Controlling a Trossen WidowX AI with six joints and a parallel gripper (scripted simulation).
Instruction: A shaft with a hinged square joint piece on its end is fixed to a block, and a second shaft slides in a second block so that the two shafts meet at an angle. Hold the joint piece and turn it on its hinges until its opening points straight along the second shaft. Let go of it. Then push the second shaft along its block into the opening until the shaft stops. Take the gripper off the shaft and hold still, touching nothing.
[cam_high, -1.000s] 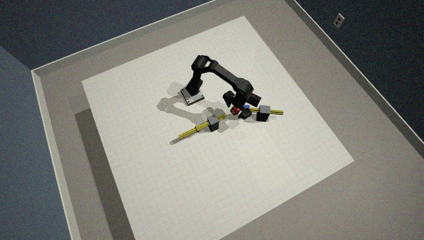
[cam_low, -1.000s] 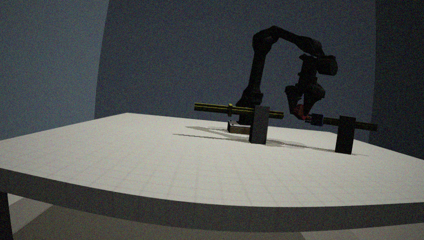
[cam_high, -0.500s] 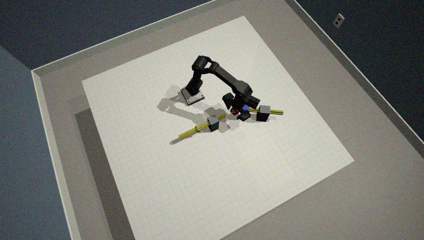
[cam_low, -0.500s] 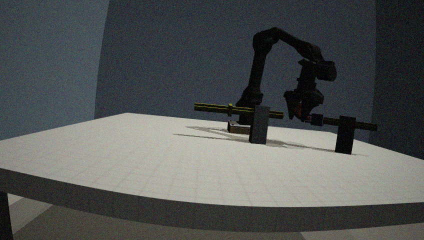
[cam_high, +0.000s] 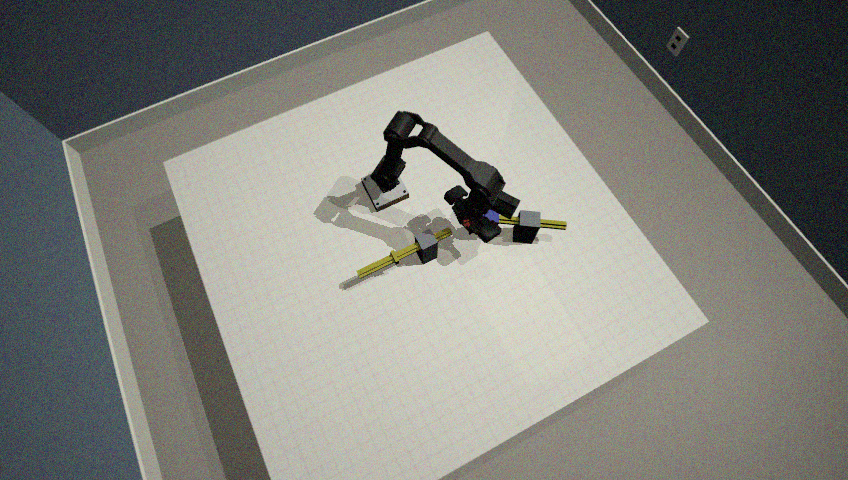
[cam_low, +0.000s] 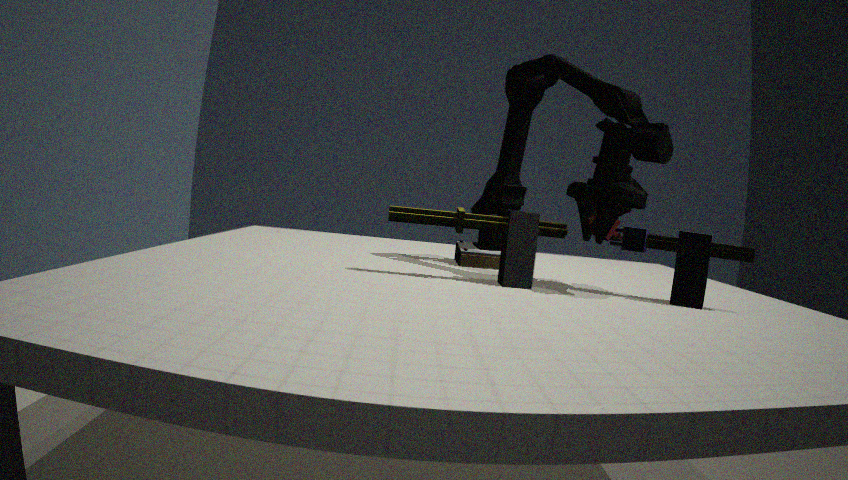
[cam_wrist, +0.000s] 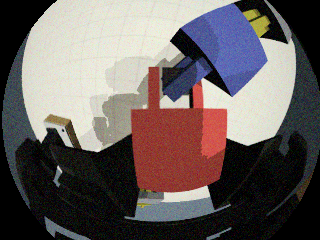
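Right now the red joint piece is 3 cm above my gripper tip and 2 cm to the left of it.
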